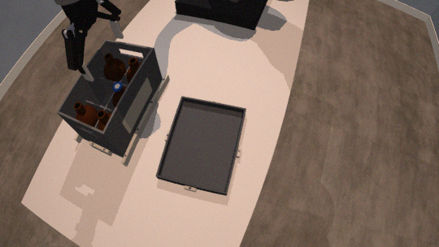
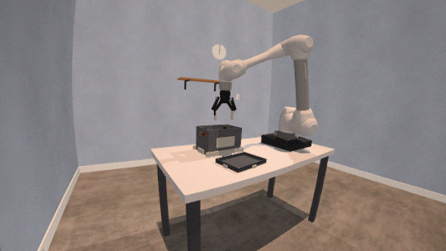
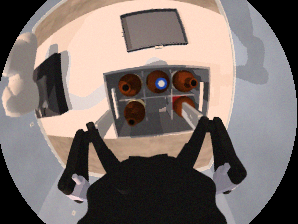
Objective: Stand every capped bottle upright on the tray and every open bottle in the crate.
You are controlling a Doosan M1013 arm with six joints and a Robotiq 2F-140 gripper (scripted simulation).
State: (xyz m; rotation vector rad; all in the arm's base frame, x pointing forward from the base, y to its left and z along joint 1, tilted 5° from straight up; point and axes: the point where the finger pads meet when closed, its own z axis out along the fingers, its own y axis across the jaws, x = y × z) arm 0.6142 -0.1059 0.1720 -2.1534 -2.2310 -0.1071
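My gripper is now 40 mm short of the bottle, 50 mm to the right of it and 150 mm above it. Round my hand: dark tray 40 mm ahead, 290 mm to the left, 220 mm below; dark grey crate 40 mm ahead, 150 mm below.
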